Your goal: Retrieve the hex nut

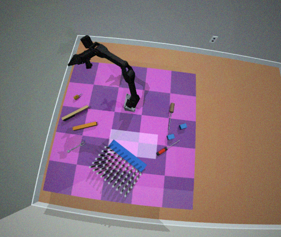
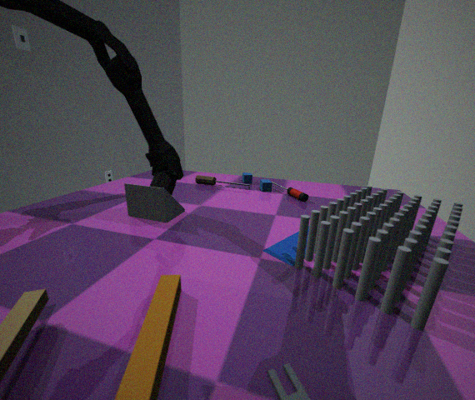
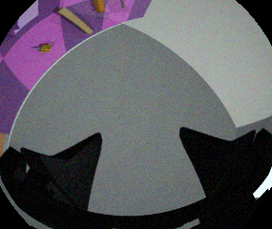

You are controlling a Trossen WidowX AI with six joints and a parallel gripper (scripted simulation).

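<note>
Right now the hook tool is 82 cm to the left of my gripper tip, 44 cm below it and 5 cm ahead of it. From my gripper tip the other things lie so: small wrench: 53 cm ahead, 45 cm below, 6 cm to the left; yellow tool: 44 cm below, 11 cm to the right, 7 cm ahead; orange bar: 44 cm below, 33 cm ahead, 7 cm to the left.
</note>
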